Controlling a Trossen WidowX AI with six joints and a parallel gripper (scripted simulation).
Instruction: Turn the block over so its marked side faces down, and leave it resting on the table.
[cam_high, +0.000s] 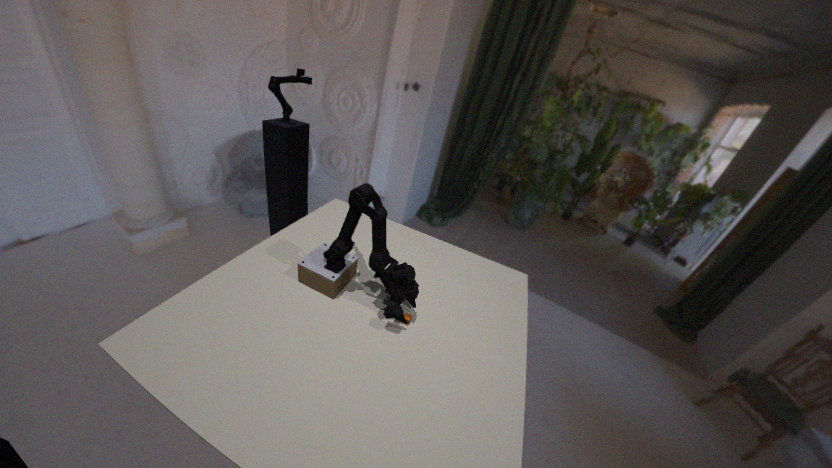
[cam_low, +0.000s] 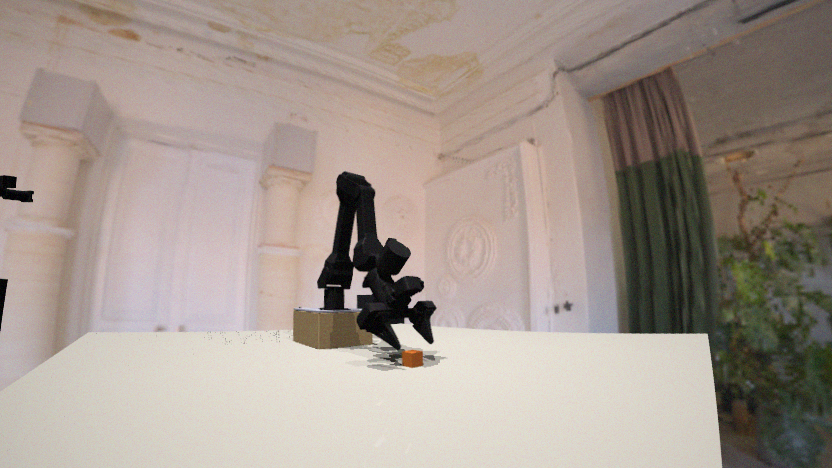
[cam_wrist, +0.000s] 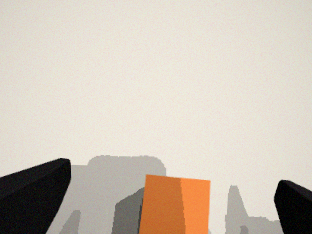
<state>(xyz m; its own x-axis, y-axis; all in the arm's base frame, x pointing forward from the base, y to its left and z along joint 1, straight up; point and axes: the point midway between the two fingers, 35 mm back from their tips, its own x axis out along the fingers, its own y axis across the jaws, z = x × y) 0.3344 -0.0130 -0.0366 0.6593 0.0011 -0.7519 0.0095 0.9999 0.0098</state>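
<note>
Right now the block is 20 mm behind my gripper tip and 30 mm below it.
</note>
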